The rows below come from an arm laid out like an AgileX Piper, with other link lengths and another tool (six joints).
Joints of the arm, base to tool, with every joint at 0 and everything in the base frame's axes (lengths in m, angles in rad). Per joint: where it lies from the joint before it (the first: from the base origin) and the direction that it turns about. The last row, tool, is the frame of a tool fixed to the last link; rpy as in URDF.
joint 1: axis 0 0 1 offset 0.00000 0.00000 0.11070
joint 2: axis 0 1 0 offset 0.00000 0.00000 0.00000
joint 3: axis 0 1 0 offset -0.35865 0.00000 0.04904
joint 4: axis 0.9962 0 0.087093 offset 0.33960 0.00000 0.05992
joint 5: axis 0 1 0 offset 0.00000 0.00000 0.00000
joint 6: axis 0.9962 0 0.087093 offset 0.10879 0.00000 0.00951
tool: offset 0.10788 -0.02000 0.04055 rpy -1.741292 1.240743 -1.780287
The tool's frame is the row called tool.
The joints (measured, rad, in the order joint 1, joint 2, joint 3, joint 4, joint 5, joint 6), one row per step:
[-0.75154, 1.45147, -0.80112, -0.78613, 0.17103, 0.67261]
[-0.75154, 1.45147, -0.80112, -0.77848, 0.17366, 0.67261]
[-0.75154, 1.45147, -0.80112, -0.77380, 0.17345, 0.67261]
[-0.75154, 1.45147, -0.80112, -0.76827, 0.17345, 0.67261]
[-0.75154, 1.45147, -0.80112, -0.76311, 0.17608, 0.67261]
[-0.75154, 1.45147, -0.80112, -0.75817, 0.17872, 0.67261]
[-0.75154, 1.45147, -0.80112, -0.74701, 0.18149, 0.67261]
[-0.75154, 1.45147, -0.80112, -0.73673, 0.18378, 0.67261]
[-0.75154, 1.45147, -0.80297, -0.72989, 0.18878, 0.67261]
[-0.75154, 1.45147, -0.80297, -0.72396, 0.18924, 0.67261]
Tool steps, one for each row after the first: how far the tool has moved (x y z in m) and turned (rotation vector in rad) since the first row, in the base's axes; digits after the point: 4 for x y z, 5 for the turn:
[-0.0006, 0.0000, -0.0006, 0.00528, -0.00238, -0.00565]
[-0.0007, 0.0000, -0.0007, 0.00813, -0.00524, -0.00802]
[-0.0008, 0.0001, -0.0009, 0.01155, -0.00843, -0.01097]
[-0.0014, 0.0001, -0.0014, 0.01531, -0.00937, -0.01528]
[-0.0020, 0.0000, -0.0019, 0.01894, -0.01016, -0.01946]
[-0.0027, 0.0001, -0.0027, 0.02648, -0.01443, -0.02702]
[-0.0033, 0.0002, -0.0034, 0.03339, -0.01857, -0.03381]
[-0.0040, -0.0002, -0.0033, 0.03755, -0.01998, -0.04030]
[-0.0042, -0.0001, -0.0036, 0.04136, -0.02303, -0.04370]

